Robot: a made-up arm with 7 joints. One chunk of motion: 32 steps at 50 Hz.
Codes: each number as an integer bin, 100 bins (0 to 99) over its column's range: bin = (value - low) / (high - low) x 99, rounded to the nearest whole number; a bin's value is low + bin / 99 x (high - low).
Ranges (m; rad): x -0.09..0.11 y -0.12..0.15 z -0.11..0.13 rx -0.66..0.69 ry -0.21..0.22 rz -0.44..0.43
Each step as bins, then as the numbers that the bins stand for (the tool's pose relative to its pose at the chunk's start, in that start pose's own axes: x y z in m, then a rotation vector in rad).
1 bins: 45 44 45 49 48 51
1 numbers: 0.0009 0.0000 -0.0009 0.0082 -0.0015 0.0082
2 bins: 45 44 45 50 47 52
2 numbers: 0.0009 0.0000 -0.0009 0.0218 -0.0059 0.0170
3 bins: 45 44 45 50 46 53
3 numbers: 0.0009 0.0000 -0.0009 0.0218 -0.0102 0.0258
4 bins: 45 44 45 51 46 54
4 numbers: 0.0009 0.0000 -0.0009 0.0355 -0.0102 0.0345
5 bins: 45 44 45 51 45 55
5 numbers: 0.0009 0.0000 -0.0009 0.0355 -0.0145 0.0433
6 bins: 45 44 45 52 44 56
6 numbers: 0.0009 0.0000 -0.0009 0.0491 -0.0189 0.0521
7 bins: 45 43 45 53 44 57
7 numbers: 0.0009 -0.0027 -0.0009 0.0627 -0.0189 0.0609
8 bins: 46 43 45 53 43 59
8 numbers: 0.0029 -0.0027 -0.0009 0.0627 -0.0232 0.0785
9 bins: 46 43 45 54 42 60
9 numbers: 0.0029 -0.0027 -0.0009 0.0764 -0.0276 0.0873
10 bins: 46 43 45 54 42 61
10 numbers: 0.0029 -0.0027 -0.0009 0.0764 -0.0276 0.0961
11 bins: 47 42 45 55 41 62
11 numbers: 0.0049 -0.0055 -0.0009 0.0900 -0.0319 0.1048
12 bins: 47 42 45 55 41 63
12 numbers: 0.0049 -0.0055 -0.0009 0.0900 -0.0319 0.1136
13 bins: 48 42 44 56 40 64
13 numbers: 0.0070 -0.0055 -0.0033 0.1036 -0.0363 0.1224
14 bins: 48 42 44 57 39 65
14 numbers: 0.0070 -0.0055 -0.0033 0.1173 -0.0406 0.1312
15 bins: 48 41 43 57 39 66
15 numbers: 0.0070 -0.0082 -0.0058 0.1173 -0.0406 0.1400
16 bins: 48 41 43 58 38 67
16 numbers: 0.0070 -0.0082 -0.0058 0.1309 -0.0449 0.1488
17 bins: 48 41 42 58 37 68
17 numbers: 0.0070 -0.0082 -0.0082 0.1309 -0.0493 0.1576
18 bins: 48 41 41 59 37 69
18 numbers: 0.0070 -0.0082 -0.0106 0.1445 -0.0493 0.1664
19 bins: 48 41 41 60 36 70
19 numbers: 0.0070 -0.0082 -0.0106 0.1582 -0.0536 0.1752
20 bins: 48 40 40 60 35 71
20 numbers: 0.0070 -0.0109 -0.0130 0.1582 -0.0580 0.1839
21 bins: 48 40 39 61 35 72
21 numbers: 0.0070 -0.0109 -0.0155 0.1718 -0.0580 0.1927
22 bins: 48 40 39 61 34 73
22 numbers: 0.0070 -0.0109 -0.0155 0.1718 -0.0623 0.2015
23 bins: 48 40 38 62 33 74
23 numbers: 0.0070 -0.0109 -0.0179 0.1855 -0.0667 0.2103
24 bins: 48 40 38 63 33 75
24 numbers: 0.0070 -0.0109 -0.0179 0.1991 -0.0667 0.2191
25 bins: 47 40 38 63 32 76
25 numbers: 0.0049 -0.0109 -0.0179 0.1991 -0.0710 0.2279
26 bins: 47 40 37 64 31 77
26 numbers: 0.0049 -0.0109 -0.0203 0.2127 -0.0754 0.2367
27 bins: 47 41 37 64 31 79
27 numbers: 0.0049 -0.0082 -0.0203 0.2127 -0.0754 0.2542
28 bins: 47 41 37 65 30 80
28 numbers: 0.0049 -0.0082 -0.0203 0.2264 -0.0797 0.2630
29 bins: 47 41 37 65 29 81
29 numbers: 0.0049 -0.0082 -0.0203 0.2264 -0.0840 0.2718
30 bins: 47 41 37 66 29 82
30 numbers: 0.0049 -0.0082 -0.0203 0.2400 -0.0840 0.2806
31 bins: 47 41 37 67 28 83
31 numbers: 0.0049 -0.0082 -0.0203 0.2536 -0.0884 0.2894
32 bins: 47 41 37 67 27 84
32 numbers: 0.0049 -0.0082 -0.0203 0.2536 -0.0927 0.2982
